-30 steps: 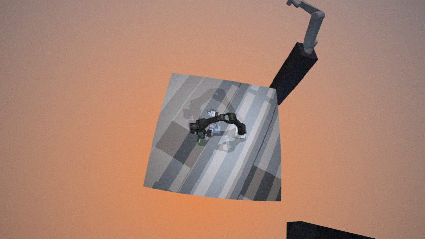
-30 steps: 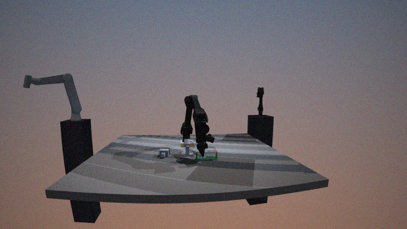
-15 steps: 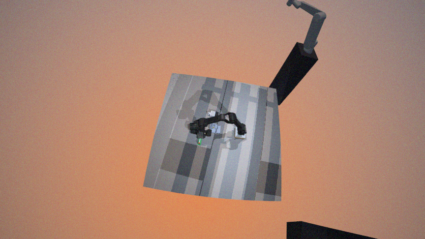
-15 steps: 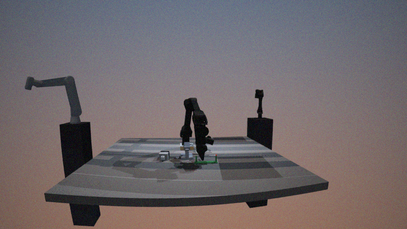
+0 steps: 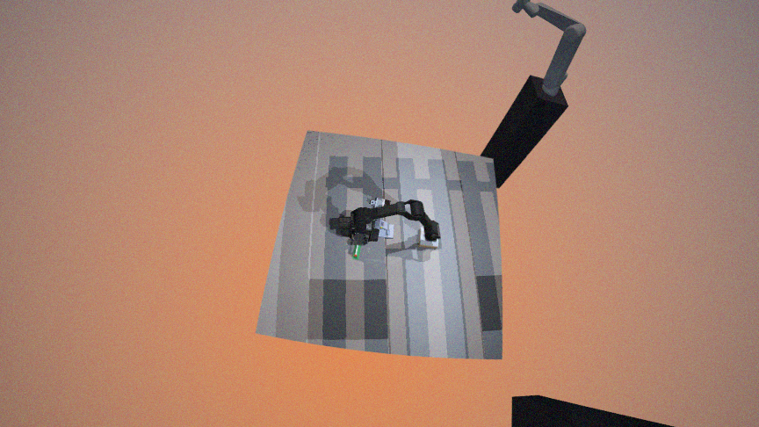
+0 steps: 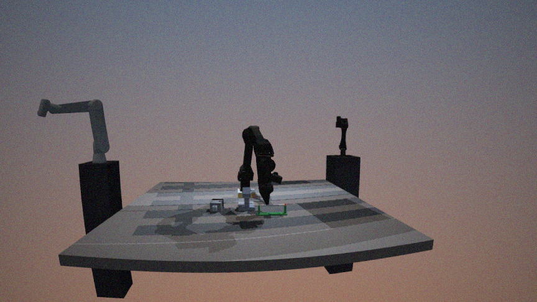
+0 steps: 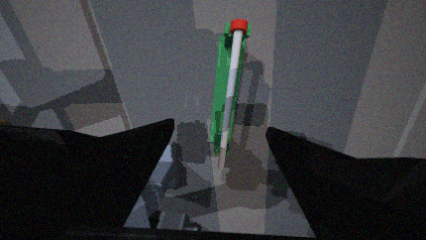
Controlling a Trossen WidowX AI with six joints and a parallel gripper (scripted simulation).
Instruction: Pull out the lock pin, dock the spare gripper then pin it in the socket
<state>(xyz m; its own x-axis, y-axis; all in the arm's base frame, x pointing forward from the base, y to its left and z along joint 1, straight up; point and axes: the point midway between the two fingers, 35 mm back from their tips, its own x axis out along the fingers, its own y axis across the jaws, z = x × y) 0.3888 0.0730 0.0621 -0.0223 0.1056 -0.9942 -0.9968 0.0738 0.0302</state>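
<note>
Now: the green bracket 1 cm ahead of my gripper tip, 2 cm to the left of it and 4 cm below it. From my gripper tip the other things lie so: spare gripper: 9 cm behind, 24 cm to the right, 4 cm below; then socket: 11 cm behind, 9 cm to the right, 1 cm below.
</note>
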